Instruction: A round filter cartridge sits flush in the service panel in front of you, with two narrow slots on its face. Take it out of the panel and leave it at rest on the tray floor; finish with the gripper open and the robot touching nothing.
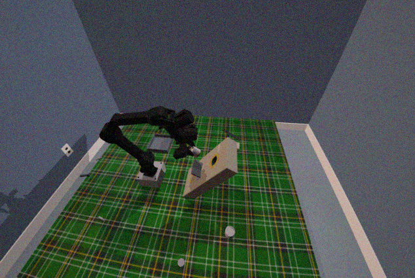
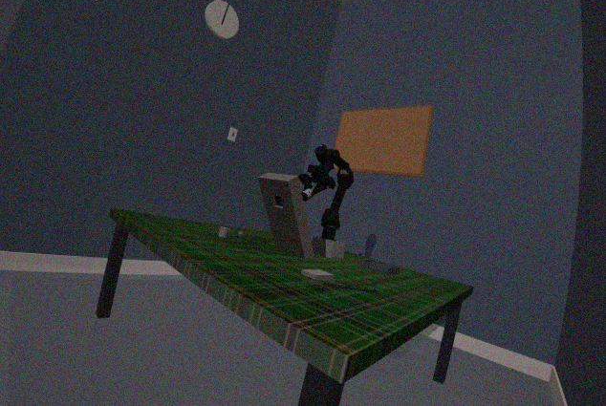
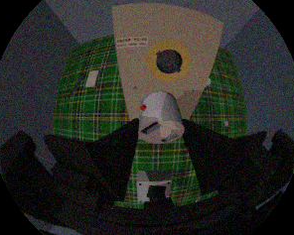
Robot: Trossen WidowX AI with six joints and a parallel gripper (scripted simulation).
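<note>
My gripper tip is now 350 mm past the dark grey tray, 260 mm above it and 210 mm to the right of it. Round my gripper tip: grey flap 130 mm below, 20 mm to the right, 20 mm ahead; then tan service panel 110 mm below, 70 mm ahead, 10 mm to the right; then round filter cartridge right at my gripper tip.
</note>
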